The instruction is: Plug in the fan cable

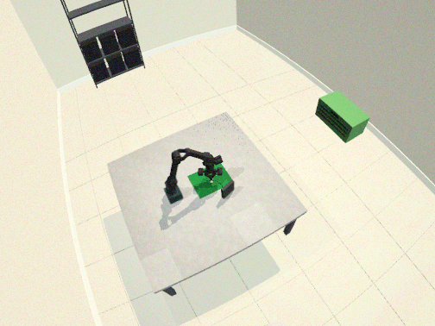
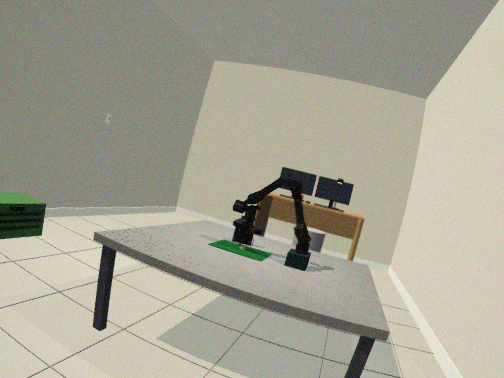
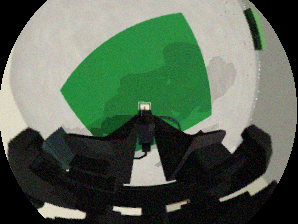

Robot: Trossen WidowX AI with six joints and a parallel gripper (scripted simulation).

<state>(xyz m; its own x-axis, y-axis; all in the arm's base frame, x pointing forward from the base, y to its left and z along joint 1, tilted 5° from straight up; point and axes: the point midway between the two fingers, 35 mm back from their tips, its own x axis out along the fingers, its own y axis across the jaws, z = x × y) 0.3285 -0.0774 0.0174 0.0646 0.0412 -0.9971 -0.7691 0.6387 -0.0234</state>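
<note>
Now: gripper tip 10 mm to the left of the white header and 40 mm above it. From my gripper tip the other things lie so: black fan: 20 mm ahead, 170 mm to the right, 20 mm above; then green circuit board: 20 mm to the left, 60 mm below; then black plug: 10 mm behind, 10 mm to the right, 10 mm above.
</note>
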